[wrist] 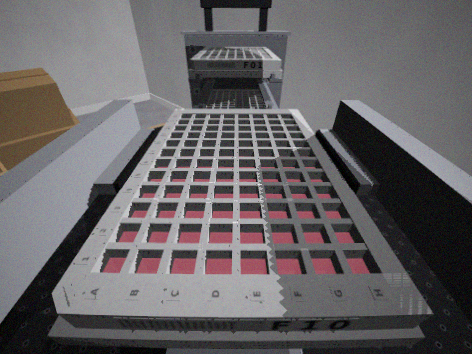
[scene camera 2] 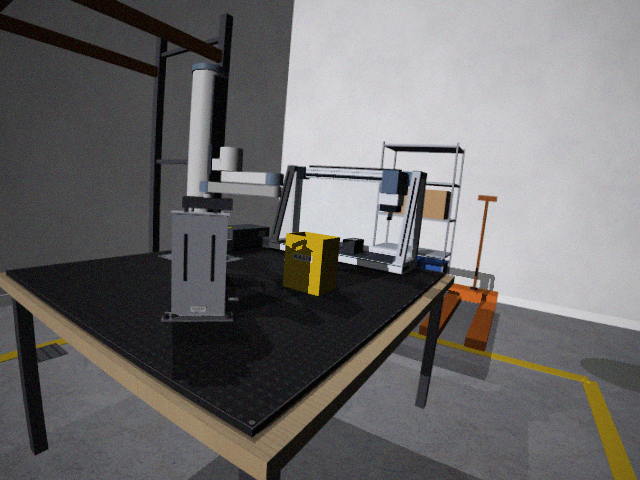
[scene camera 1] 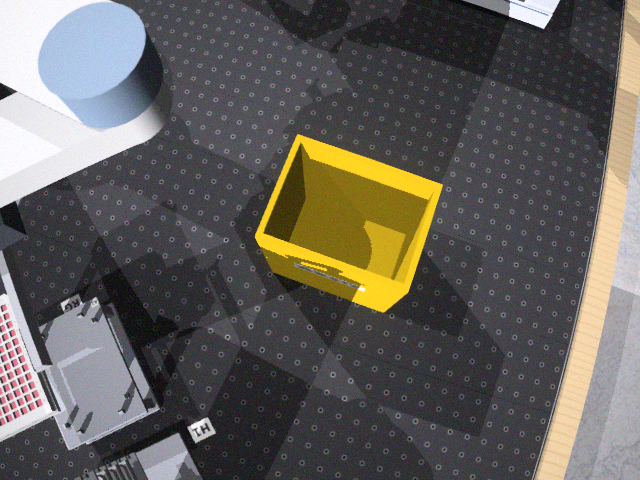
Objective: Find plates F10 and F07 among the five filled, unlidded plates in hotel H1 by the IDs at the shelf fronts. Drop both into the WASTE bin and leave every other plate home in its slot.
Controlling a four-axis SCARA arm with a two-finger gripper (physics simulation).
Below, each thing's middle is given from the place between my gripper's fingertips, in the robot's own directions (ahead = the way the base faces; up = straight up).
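Plate F01 (wrist: 212,62) is 13 cm ahead of my hand, 12 cm to the right of it and 1 cm above it. There's also plate E07 (wrist: 219,98), and that's 13 cm ahead of my hand, 12 cm to the right of it and 5 cm below it. The grey peg stand (scene camera 1: 89,376) is 20 cm below my hand, 1 cm to the left of it and 1 cm behind it, and hotel H1 (scene camera 2: 198,291) is 18 cm ahead of my hand, 17 cm to the right of it and 11 cm below it.
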